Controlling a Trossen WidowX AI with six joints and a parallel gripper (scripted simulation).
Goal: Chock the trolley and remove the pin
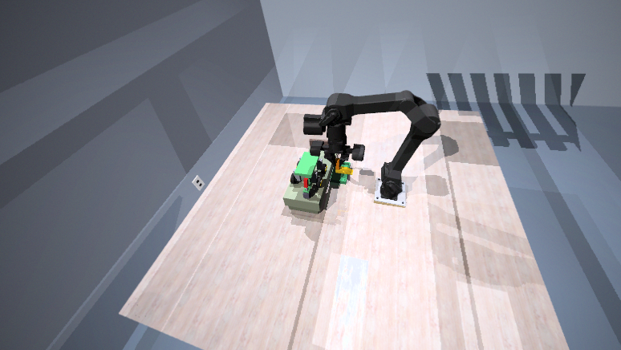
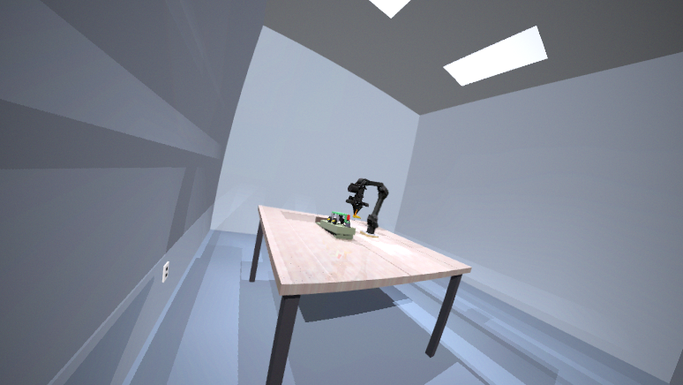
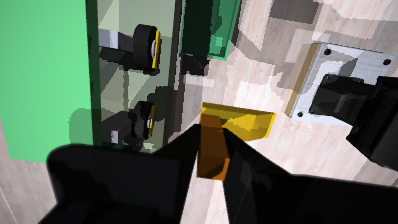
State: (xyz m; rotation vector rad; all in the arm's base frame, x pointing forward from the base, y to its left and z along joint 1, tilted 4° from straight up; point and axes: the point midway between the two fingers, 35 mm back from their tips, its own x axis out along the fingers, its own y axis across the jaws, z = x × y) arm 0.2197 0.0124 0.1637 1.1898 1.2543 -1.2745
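My gripper tip is 11 cm short of the red-headed stop pin, 9 cm to the right of it and 4 cm above it. The rest, counted from my gripper tip: yellow chock 2 cm behind, 1 cm below; then trolley 13 cm ahead, 1 cm to the right, 6 cm below; then grey-green ramp 13 cm ahead, 1 cm to the right, 12 cm below.
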